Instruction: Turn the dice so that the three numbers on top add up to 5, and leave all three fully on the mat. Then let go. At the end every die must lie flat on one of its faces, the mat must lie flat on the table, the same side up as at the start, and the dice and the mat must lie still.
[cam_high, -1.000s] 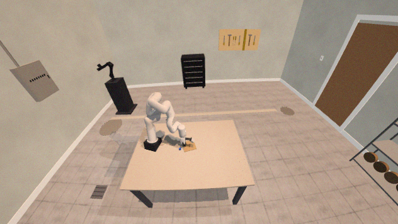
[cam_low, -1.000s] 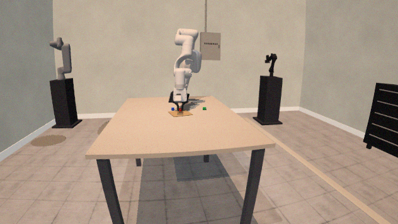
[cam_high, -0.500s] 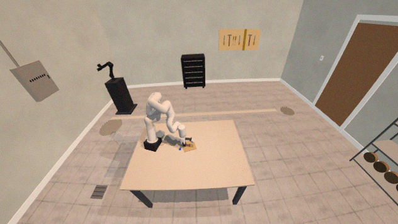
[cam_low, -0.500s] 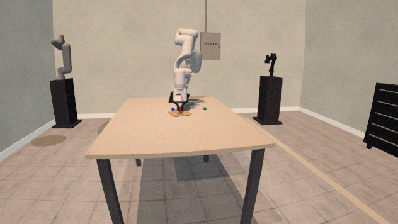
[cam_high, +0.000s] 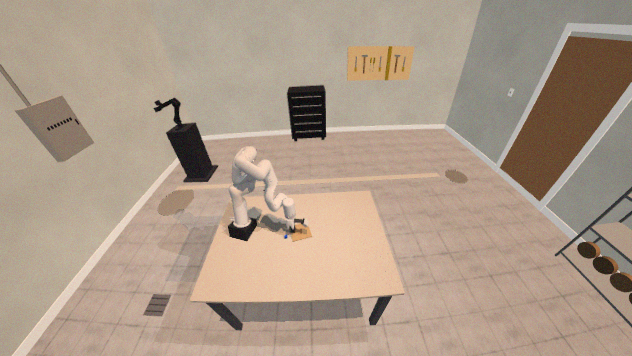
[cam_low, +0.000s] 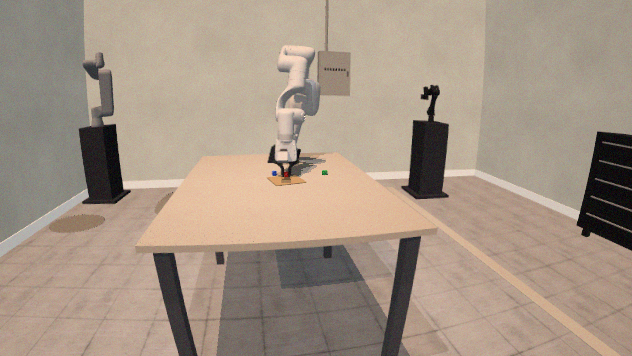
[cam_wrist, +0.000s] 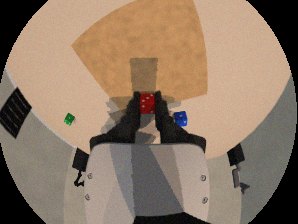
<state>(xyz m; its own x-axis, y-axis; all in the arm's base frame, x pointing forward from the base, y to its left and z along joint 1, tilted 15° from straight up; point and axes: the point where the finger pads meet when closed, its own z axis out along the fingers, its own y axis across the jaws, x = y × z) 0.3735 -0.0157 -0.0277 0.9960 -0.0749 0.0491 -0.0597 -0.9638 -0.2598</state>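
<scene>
Now: the red die 1 cm below my hand. From my hand the other things lie so: green die 19 cm to the left, 4 cm behind, 2 cm below; blue die 5 cm to the right, 5 cm behind, 2 cm below; brown mat 5 cm ahead, 2 cm below.
</scene>
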